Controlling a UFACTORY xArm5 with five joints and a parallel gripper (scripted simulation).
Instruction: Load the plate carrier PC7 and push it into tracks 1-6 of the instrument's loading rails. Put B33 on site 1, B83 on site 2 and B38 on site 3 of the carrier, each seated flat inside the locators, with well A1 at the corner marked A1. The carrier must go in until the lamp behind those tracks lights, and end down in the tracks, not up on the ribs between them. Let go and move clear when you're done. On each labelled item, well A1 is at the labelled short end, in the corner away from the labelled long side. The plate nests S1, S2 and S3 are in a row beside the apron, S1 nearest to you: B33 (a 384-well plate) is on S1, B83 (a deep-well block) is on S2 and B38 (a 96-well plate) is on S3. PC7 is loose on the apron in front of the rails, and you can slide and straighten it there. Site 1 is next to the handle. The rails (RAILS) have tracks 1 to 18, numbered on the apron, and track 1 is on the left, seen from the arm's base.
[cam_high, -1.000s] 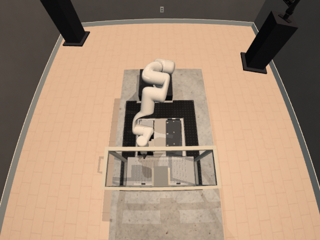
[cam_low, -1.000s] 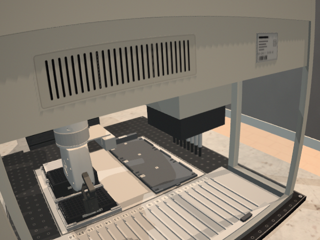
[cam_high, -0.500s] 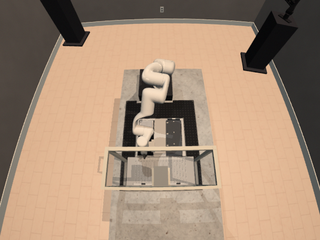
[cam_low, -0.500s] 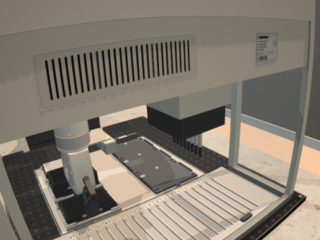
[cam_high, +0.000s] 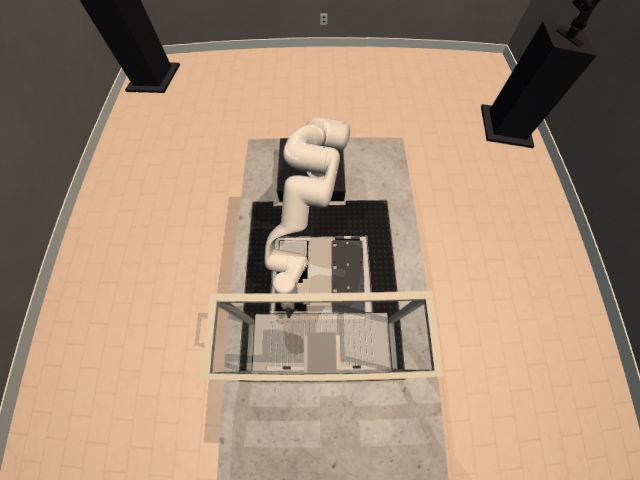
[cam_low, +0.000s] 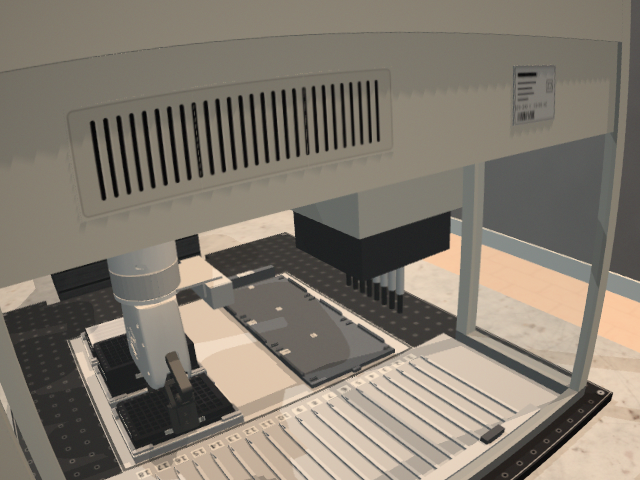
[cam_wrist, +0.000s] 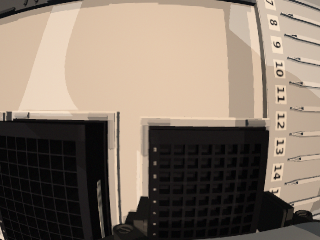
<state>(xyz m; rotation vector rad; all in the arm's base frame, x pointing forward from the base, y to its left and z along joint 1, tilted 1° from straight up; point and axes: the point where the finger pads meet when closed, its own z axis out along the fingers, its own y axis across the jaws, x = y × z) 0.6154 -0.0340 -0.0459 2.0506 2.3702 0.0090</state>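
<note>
My gripper is now 1 cm above the plate. Round my hand: plate carrier: 15 cm behind, 22 cm to the left, 1 cm below.
</note>
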